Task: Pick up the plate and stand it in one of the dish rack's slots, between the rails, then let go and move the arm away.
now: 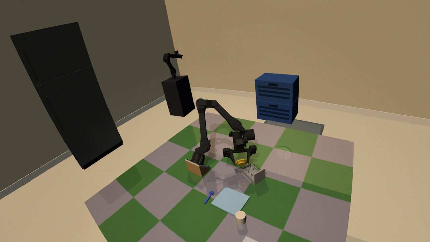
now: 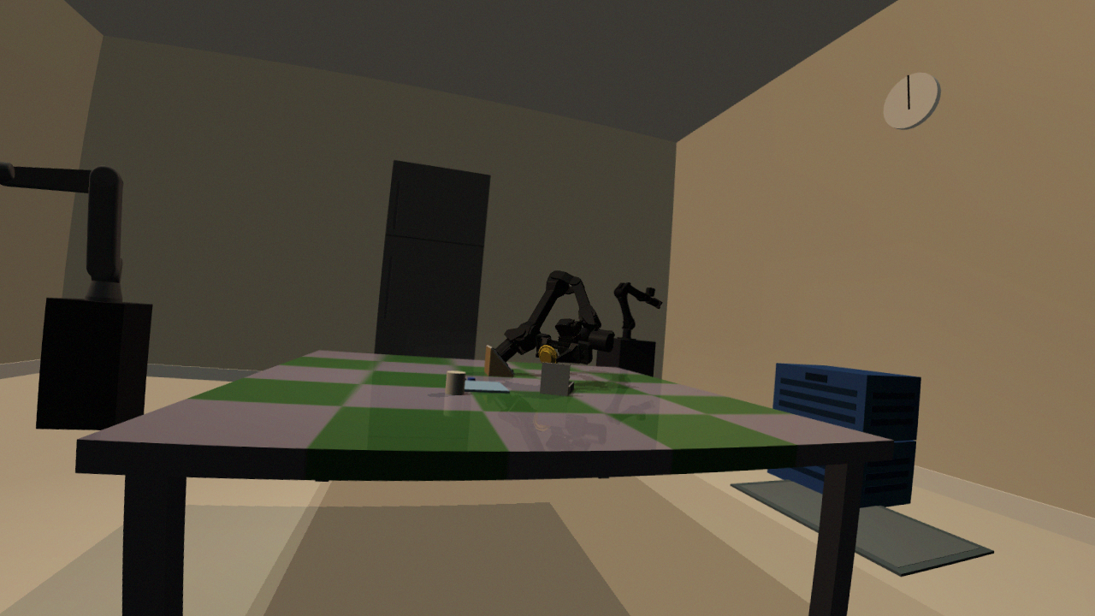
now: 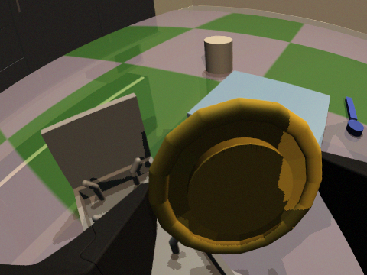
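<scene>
Right now the beige dish rack is 60 mm below my gripper tip, 50 mm ahead of it and 20 mm to the left of it. From my gripper tip the other things lie so: blue spoon 200 mm to the right, 100 mm behind, 80 mm below; then light blue mat 190 mm to the right, 80 mm below, 10 mm ahead; then yellow plate 10 mm to the left.
</scene>
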